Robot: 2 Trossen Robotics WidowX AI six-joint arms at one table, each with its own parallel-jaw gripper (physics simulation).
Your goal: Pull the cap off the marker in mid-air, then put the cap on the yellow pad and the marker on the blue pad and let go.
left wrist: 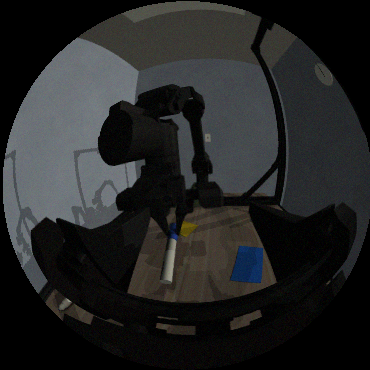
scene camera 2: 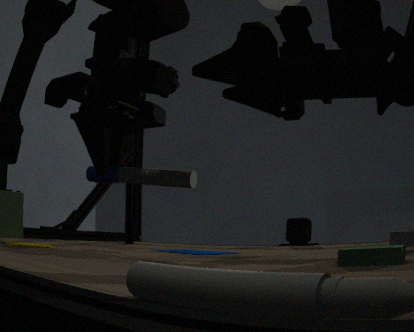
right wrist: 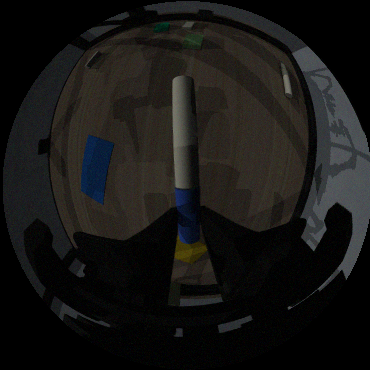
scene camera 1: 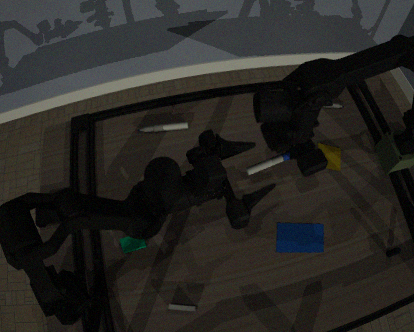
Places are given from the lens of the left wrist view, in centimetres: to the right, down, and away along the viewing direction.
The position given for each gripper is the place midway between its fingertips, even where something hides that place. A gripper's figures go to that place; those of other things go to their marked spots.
left gripper (left wrist: 200,210): 1, 2, 10
right gripper (left wrist: 172,234): -3, 10, 24
